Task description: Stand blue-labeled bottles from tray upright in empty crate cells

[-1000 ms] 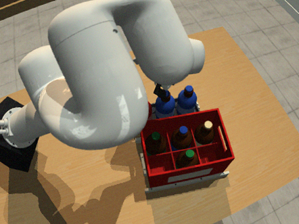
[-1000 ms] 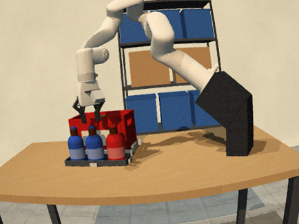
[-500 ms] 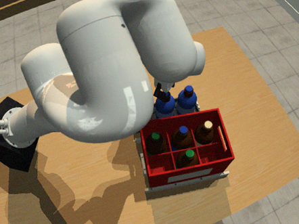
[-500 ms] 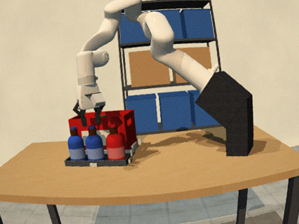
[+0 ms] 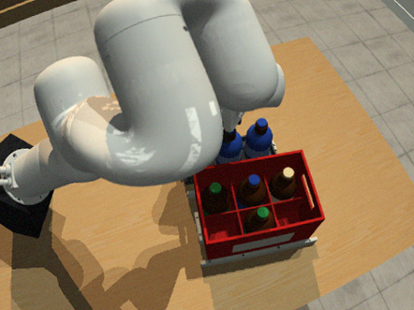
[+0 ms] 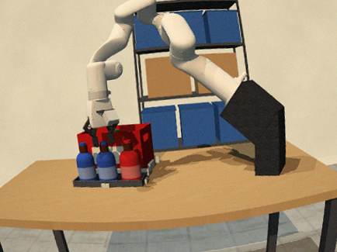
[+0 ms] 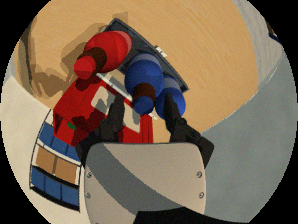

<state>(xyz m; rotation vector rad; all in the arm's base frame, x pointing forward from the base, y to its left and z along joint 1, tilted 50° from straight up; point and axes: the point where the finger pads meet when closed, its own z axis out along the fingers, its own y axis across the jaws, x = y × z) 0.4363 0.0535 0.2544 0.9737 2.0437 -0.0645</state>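
The red-labeled bottle is 90 mm behind my hand, 30 mm to the left of it and 80 mm below it. Round my hand: red crate (50 mm behind, 190 mm to the right, 80 mm below); then dark tray (150 mm below).
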